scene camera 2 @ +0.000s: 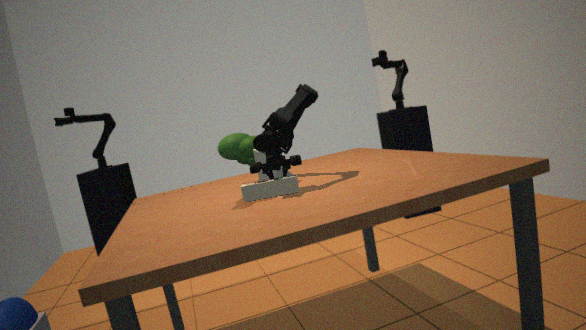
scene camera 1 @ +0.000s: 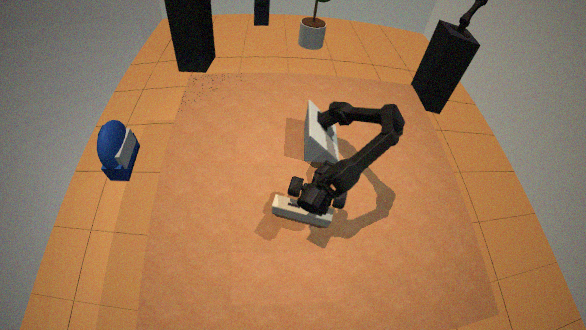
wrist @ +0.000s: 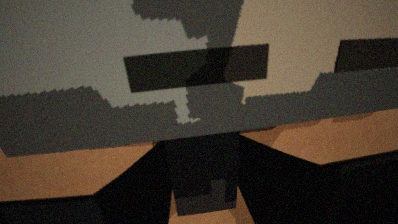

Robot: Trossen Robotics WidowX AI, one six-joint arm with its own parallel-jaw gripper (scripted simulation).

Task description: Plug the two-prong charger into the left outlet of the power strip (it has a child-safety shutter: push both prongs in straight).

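My gripper point(scene camera 2: 280, 186) is visible. My gripper is visible also in the wrist view point(wrist: 197, 141); a black two-prong charger point(wrist: 203, 170) is in view too.
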